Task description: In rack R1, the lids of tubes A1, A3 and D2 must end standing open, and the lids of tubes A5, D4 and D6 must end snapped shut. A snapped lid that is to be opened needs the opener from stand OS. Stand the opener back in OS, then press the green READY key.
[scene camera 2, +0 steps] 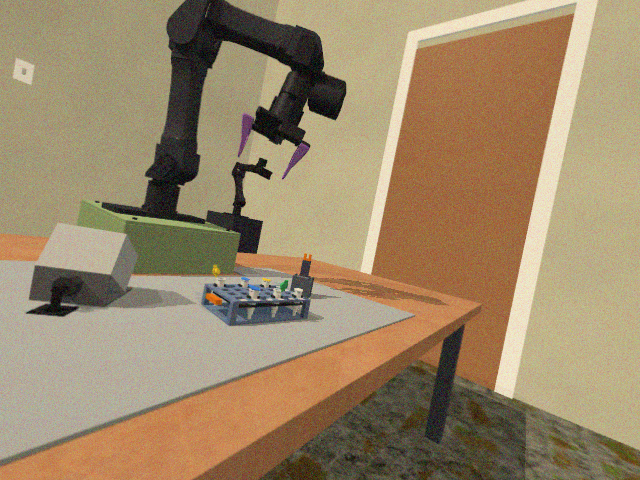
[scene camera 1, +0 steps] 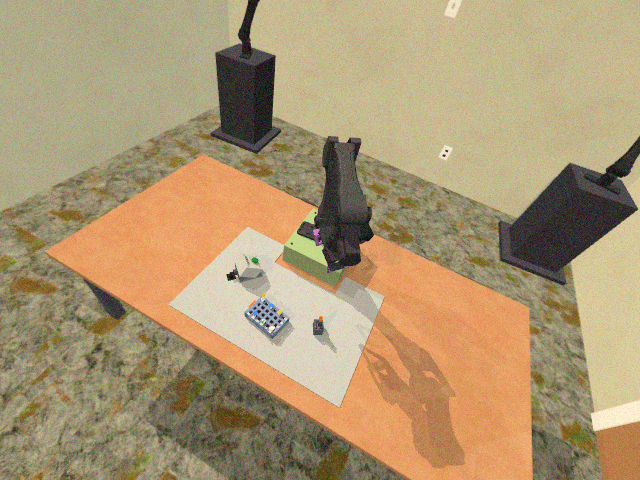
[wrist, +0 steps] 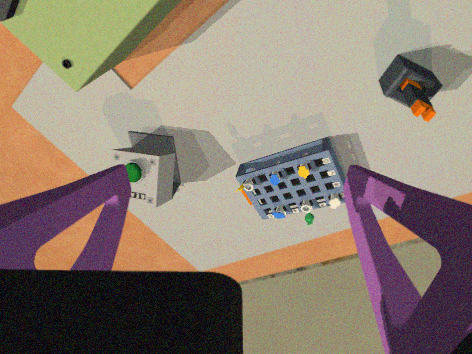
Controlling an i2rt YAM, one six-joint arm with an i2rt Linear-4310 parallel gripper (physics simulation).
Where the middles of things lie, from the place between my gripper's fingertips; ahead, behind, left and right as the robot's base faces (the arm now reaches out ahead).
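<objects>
My hand is 11 cm short of the dark tool with orange tip (wrist: pixel 417 100), 7 cm to the right of it and 19 cm above it. As for the grey box with green button (scene camera 2: pixel 79 265), I find it 2 cm ahead of my hand, 27 cm to the right of it and 20 cm below it.
</objects>
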